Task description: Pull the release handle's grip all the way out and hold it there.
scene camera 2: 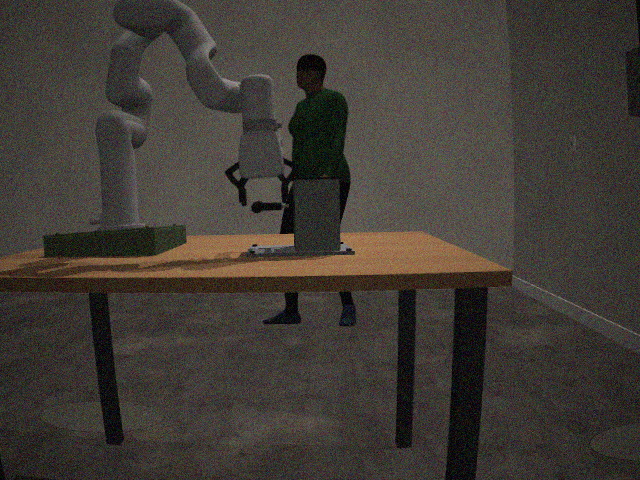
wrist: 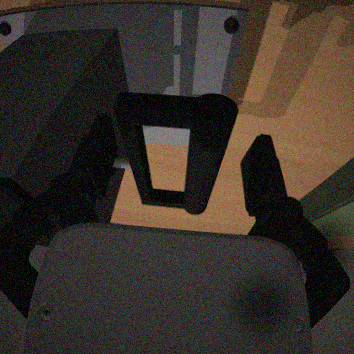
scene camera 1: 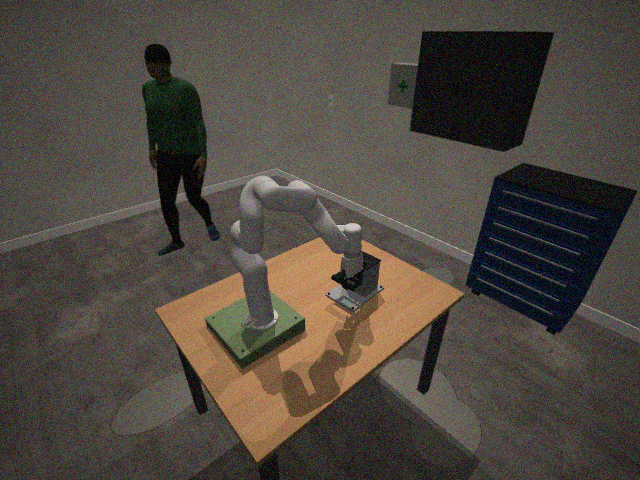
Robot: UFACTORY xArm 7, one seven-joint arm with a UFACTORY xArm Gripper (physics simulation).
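The release handle [scene camera 2: 269,206] [wrist: 204,155] is a black rectangular loop whose thick grip bar faces away from the grey housing box [scene camera 1: 371,274] [scene camera 2: 316,215] [wrist: 55,105]. A short pale rod shows between the loop and the box. The box stands on a light metal plate [scene camera 1: 337,296] [scene camera 2: 273,251] [wrist: 215,60]. My gripper [scene camera 1: 347,280] [scene camera 2: 264,201] [wrist: 182,138] is open, pointing down, with nothing held. Its fingertips are near the height of the handle's top, one on the box side and one beyond the grip bar. In the wrist view the right finger stands apart from the grip bar.
The wooden table [scene camera 1: 408,304] [scene camera 2: 413,258] carries the arm's green base block [scene camera 1: 227,320] [scene camera 2: 116,241]. A person in green [scene camera 1: 175,118] [scene camera 2: 320,134] stands behind the table. A blue drawer cabinet [scene camera 1: 542,248] and a dark wall box [scene camera 1: 480,87] are at the right.
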